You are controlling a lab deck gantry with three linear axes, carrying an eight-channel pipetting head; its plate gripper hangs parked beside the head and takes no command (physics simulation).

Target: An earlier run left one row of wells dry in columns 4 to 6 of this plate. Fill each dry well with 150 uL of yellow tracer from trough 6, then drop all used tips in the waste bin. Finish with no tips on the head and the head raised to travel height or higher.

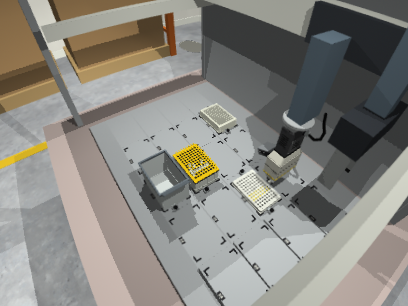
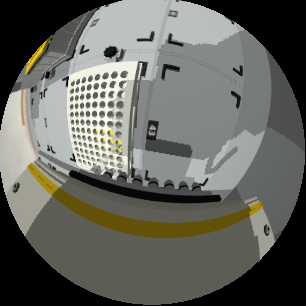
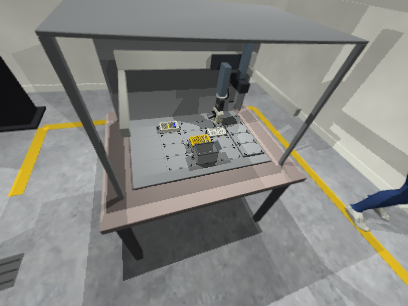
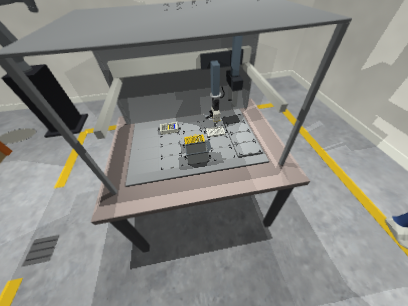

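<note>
The white 96-well plate (image 1: pixel 256 191) (image 2: pixel 129 67) (image 4: pixel 216 131) lies on the deck. Yellow liquid shows in several wells near its middle; which are dry is unclear. The pipetting head (image 1: pixel 283 162) (image 3: pixel 218 115) (image 4: pixel 215 115) is low over the plate's rear edge. A pale tip (image 2: pixel 100 169) is on its end channel, over the plate; its depth is hidden. The other nozzles look bare. The plate gripper (image 1: pixel 337 175) hangs beside the head, fingers apart and empty. The trough reservoir (image 1: pixel 218 119) (image 3: pixel 169 127) (image 4: pixel 169 128) stands apart. The grey waste bin (image 1: pixel 164 175) is open-topped.
The yellow tip rack (image 1: pixel 196 163) (image 3: pixel 200 140) (image 4: pixel 194 139) stands between the waste bin and the plate; its top has loaded and vacant places. The dark rear wall (image 1: pixel 250 80) stands behind the deck, and a frame post (image 1: pixel 55 70) rises at its left.
</note>
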